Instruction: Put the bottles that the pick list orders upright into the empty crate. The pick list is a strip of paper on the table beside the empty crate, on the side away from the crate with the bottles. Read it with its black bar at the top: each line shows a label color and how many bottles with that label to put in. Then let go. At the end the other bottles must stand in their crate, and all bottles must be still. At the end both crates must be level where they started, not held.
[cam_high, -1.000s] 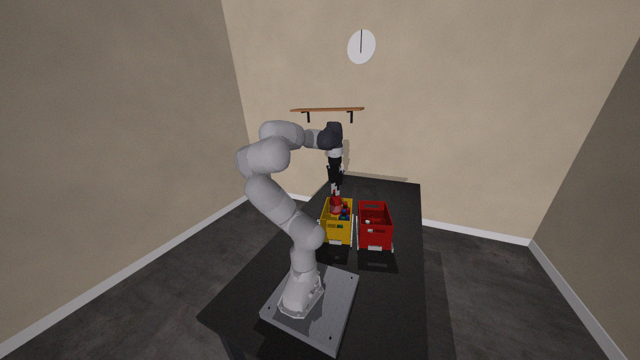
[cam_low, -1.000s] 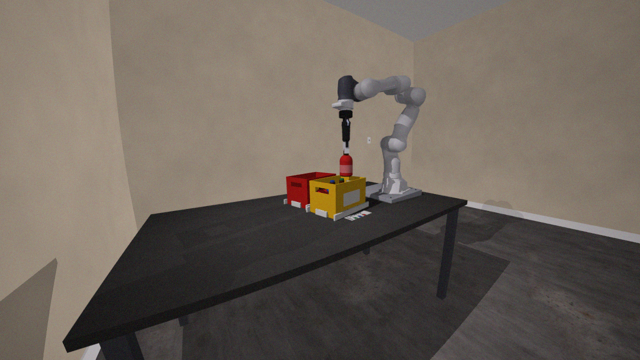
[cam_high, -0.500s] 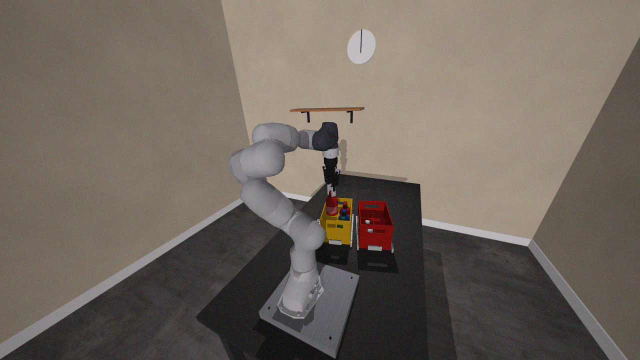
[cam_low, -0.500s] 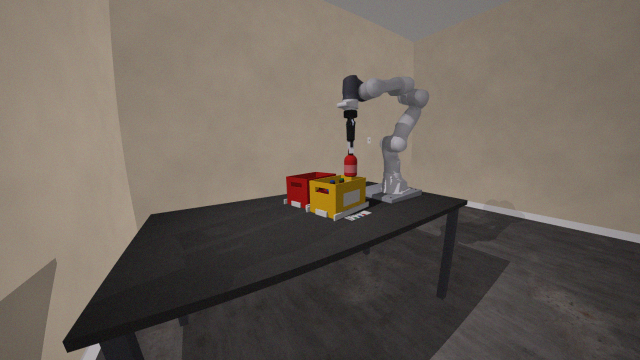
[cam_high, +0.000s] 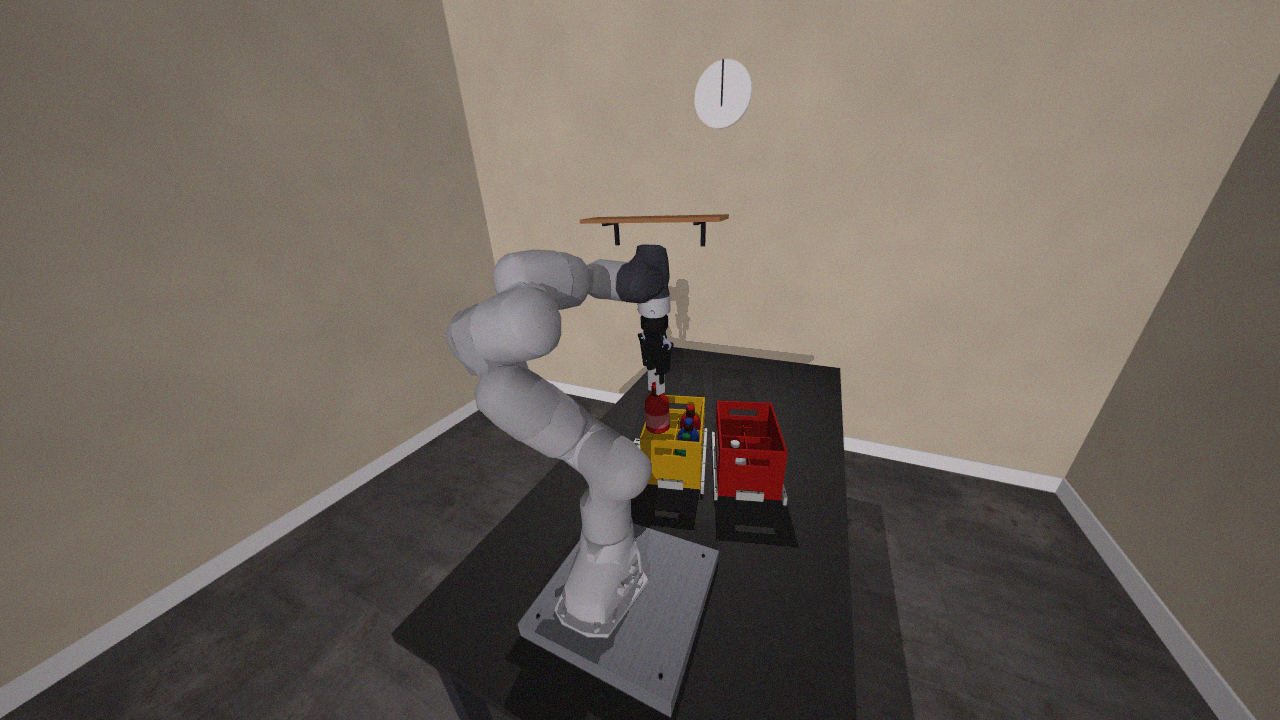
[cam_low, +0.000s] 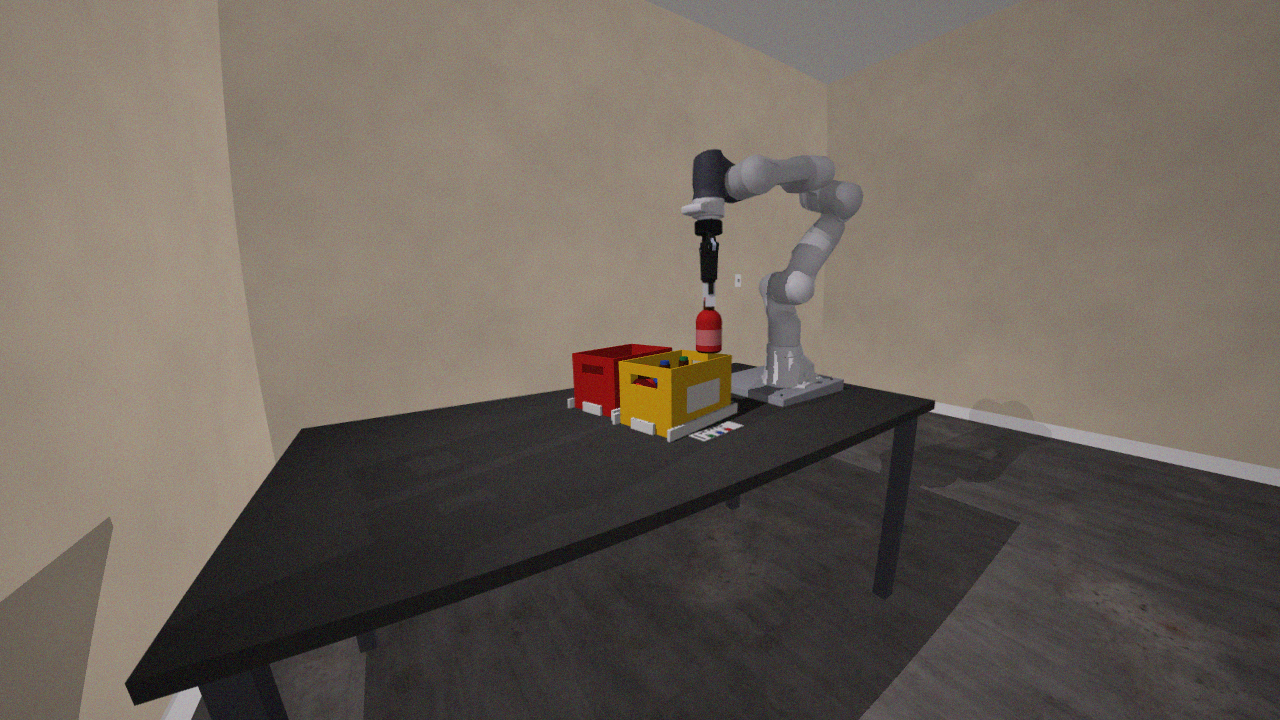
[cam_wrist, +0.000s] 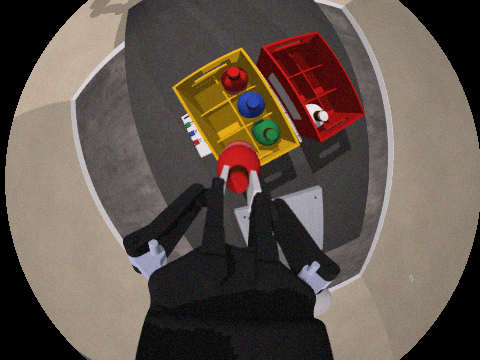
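The green-labelled bottle lies 2 cm ahead of my hand, 9 cm to the right of it and 26 cm below it. The rest, counted from my hand: white-capped bottle (4 cm ahead, 23 cm to the right, 26 cm below); then yellow crate (10 cm ahead, 2 cm to the right, 26 cm below); then blue-labelled bottle (11 cm ahead, 7 cm to the right, 26 cm below).
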